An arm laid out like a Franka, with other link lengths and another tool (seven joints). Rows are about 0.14 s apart.
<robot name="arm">
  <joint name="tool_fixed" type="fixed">
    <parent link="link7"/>
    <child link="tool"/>
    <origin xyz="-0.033 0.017 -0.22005" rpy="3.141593 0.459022 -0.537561"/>
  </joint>
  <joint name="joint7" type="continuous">
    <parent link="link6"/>
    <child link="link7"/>
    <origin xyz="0.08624 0 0"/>
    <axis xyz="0 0 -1"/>
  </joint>
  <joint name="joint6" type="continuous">
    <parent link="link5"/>
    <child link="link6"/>
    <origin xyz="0 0 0"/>
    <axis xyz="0 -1 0"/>
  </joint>
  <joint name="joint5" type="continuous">
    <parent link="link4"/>
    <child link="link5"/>
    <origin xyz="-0.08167 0 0.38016"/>
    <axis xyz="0 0 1"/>
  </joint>
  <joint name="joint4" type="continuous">
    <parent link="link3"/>
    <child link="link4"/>
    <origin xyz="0.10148 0 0"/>
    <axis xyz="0 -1 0"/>
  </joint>
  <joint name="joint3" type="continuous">
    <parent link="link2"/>
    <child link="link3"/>
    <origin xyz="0 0 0.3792"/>
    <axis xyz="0 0 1"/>
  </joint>
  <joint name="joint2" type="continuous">
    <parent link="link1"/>
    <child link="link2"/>
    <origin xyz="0 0 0"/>
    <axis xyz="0 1 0"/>
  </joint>
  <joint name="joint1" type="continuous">
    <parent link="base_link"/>
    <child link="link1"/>
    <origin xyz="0 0 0.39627"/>
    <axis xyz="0 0 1"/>
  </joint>
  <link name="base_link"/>
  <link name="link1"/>
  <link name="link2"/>
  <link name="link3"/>
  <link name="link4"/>
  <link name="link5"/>
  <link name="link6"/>
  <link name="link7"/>
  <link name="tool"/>
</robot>
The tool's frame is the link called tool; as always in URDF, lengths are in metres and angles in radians. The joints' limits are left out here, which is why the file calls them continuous.
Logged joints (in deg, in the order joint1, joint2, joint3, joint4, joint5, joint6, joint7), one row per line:
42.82 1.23 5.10 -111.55 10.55 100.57 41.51
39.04 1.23 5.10 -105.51 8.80 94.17 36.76
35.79 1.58 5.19 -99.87 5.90 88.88 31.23
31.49 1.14 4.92 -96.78 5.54 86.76 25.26
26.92 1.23 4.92 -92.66 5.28 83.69 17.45
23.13 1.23 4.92 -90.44 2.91 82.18 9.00
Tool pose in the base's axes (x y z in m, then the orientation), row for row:
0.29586 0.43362 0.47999 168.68 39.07 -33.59
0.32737 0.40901 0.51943 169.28 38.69 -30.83
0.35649 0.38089 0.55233 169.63 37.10 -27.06
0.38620 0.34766 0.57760 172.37 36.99 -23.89
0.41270 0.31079 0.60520 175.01 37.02 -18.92
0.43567 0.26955 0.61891 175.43 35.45 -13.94
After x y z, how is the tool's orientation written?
As angles about the fixed x, y, z axes (roll, pitch, yaw), in degrees.
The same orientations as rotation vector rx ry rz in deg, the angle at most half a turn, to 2 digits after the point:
-162.59 42.90 61.89
-164.21 39.51 61.34
165.48 -34.53 -58.71
-167.02 31.46 57.95
-167.40 25.39 57.12
170.23 -18.61 -55.15

